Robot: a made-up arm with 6 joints.
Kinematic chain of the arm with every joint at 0, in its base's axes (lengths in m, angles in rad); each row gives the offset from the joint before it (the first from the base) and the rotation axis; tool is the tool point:
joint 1: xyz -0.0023 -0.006 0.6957 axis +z
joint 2: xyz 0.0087 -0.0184 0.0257 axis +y
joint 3: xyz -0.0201 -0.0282 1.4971 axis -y
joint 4: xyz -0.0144 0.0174 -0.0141 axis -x
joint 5: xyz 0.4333 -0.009 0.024 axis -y
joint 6: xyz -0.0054 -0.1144 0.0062 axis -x
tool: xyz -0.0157 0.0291 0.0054
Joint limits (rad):
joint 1: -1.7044..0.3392
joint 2: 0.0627..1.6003
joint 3: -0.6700..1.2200
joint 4: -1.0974..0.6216
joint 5: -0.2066..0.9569
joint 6: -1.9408..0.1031
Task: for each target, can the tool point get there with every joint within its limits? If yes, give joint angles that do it. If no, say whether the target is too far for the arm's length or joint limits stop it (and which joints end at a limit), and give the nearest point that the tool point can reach.
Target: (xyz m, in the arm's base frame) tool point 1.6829 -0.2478 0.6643
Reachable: yes | joints -0.0438 1.4094 0.4378 -0.2055 0.6728 -1.7442
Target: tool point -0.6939 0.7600 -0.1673
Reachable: no: joint limits stop it (at a limit: joint 1, joint 2, joint 3, joint 4, joint 5, joint 6) | nearest point 1.1357 0.3081 0.4509 | short by 1.983 m
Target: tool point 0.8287 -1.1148 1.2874
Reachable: yes | joints -0.8110 0.9289 -0.0666 -0.5765 0.2748 -1.3839
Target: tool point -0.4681 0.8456 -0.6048
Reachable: no: joint limits stop it (at a limit: joint 1, joint 2, joint 4, joint 5, joint 6) | nearest point 1.1405 0.3098 0.4443 | short by 1.994 m
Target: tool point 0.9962 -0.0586 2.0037
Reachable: yes | joints 0.0932 0.4230 0.2335 -0.4751 0.1142 -0.6989
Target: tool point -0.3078 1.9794 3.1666
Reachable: no: too far | nearest point 0.2973 0.0145 2.6076 | short by 2.131 m
